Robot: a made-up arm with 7 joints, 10 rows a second.
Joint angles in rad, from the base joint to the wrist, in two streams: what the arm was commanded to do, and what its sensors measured. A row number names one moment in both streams.
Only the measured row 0 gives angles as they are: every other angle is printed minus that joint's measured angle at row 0.
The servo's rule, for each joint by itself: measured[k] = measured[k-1] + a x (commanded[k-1-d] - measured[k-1]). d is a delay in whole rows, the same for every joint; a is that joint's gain. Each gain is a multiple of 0.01, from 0.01 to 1. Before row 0 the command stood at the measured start. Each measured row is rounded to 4 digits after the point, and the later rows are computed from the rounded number. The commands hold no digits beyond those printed.
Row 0, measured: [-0.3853 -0.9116 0.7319 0.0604 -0.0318 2.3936 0.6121]
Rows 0 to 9, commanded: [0.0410 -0.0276 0.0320 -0.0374 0.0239 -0.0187 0.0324]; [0.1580 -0.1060 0.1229 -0.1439 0.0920 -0.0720 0.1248]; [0.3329 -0.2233 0.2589 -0.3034 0.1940 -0.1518 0.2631]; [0.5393 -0.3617 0.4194 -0.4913 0.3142 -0.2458 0.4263]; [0.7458 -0.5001 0.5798 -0.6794 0.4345 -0.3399 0.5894]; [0.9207 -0.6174 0.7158 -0.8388 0.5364 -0.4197 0.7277]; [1.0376 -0.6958 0.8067 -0.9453 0.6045 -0.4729 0.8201]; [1.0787 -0.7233 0.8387 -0.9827 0.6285 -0.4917 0.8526]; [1.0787 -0.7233 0.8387 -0.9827 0.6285 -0.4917 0.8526]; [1.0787 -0.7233 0.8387 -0.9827 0.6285 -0.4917 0.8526]
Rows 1 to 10, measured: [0.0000 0.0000 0.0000 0.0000 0.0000 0.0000 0.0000]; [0.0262 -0.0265 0.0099 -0.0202 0.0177 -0.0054 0.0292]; [0.1106 -0.1028 0.0449 -0.0870 0.0727 -0.0247 0.1152]; [0.2529 -0.2185 0.1112 -0.2039 0.1625 -0.0616 0.2483]; [0.4362 -0.3560 0.2067 -0.3591 0.2748 -0.1150 0.4085]; [0.6343 -0.4943 0.3224 -0.5321 0.3930 -0.1802 0.5713]; [0.8176 -0.6125 0.4444 -0.6977 0.4991 -0.2497 0.7121]; [0.9584 -0.6925 0.5567 -0.8314 0.5771 -0.3144 0.8093]; [1.0354 -0.7221 0.6441 -0.9131 0.6151 -0.3658 0.8483]; [1.0631 -0.7233 0.7044 -0.9507 0.6250 -0.4023 0.8522]
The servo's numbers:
d 1
a 0.64 0.96 0.31 0.54 0.74 0.29 0.90

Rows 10 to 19, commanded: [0.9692 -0.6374 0.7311 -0.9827 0.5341 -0.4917 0.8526]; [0.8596 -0.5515 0.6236 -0.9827 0.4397 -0.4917 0.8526]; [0.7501 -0.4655 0.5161 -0.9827 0.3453 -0.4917 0.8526]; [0.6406 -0.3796 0.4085 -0.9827 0.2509 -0.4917 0.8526]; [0.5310 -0.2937 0.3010 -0.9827 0.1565 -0.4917 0.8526]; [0.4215 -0.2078 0.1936 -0.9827 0.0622 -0.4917 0.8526]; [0.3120 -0.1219 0.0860 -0.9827 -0.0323 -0.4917 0.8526]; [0.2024 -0.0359 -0.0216 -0.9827 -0.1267 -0.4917 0.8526]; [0.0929 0.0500 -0.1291 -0.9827 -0.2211 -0.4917 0.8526]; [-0.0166 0.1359 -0.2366 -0.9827 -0.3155 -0.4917 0.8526]
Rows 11 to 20, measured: [1.0731 -0.7233 0.7460 -0.9680 0.6276 -0.4282 0.8526]; [1.0066 -0.6408 0.7414 -0.9759 0.5584 -0.4466 0.8526]; [0.9125 -0.5551 0.7049 -0.9796 0.4706 -0.4597 0.8526]; [0.8086 -0.4691 0.6464 -0.9813 0.3779 -0.4690 0.8526]; [0.7011 -0.3832 0.5727 -0.9821 0.2839 -0.4756 0.8526]; [0.5922 -0.2973 0.4885 -0.9824 0.1896 -0.4803 0.8526]; [0.4830 -0.2114 0.3971 -0.9826 0.0953 -0.4836 0.8526]; [0.3736 -0.1255 0.3007 -0.9827 0.0009 -0.4859 0.8526]; [0.2640 -0.0395 0.2008 -0.9827 -0.0935 -0.4876 0.8526]; [0.1545 0.0464 0.0985 -0.9827 -0.1879 -0.4888 0.8526]
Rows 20 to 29, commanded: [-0.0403 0.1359 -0.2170 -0.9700 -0.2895 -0.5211 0.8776]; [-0.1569 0.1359 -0.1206 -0.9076 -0.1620 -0.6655 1.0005]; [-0.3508 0.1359 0.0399 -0.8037 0.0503 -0.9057 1.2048]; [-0.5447 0.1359 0.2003 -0.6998 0.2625 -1.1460 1.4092]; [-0.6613 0.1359 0.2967 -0.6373 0.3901 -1.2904 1.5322]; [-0.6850 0.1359 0.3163 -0.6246 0.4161 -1.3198 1.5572]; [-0.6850 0.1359 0.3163 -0.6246 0.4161 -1.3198 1.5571]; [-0.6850 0.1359 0.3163 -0.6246 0.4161 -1.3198 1.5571]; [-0.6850 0.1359 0.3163 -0.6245 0.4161 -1.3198 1.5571]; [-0.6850 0.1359 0.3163 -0.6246 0.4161 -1.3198 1.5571]
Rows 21 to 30, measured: [0.0450 0.1323 -0.0054 -0.9827 -0.2823 -0.4896 0.8526]; [-0.0096 0.1358 -0.0710 -0.9758 -0.2876 -0.4987 0.8751]; [-0.1039 0.1359 -0.0864 -0.9390 -0.1947 -0.5471 0.9880]; [-0.2619 0.1359 -0.0472 -0.8659 -0.0134 -0.6511 1.1831]; [-0.4429 0.1359 0.0295 -0.7762 0.1908 -0.7946 1.3866]; [-0.5827 0.1359 0.1123 -0.7012 0.3383 -0.9384 1.5176]; [-0.6482 0.1359 0.1755 -0.6598 0.3959 -1.0490 1.5532]; [-0.6718 0.1359 0.2191 -0.6408 0.4108 -1.1275 1.5567]; [-0.6802 0.1359 0.2492 -0.6321 0.4147 -1.1833 1.5571]; [-0.6833 0.1359 0.2700 -0.6280 0.4157 -1.2229 1.5571]
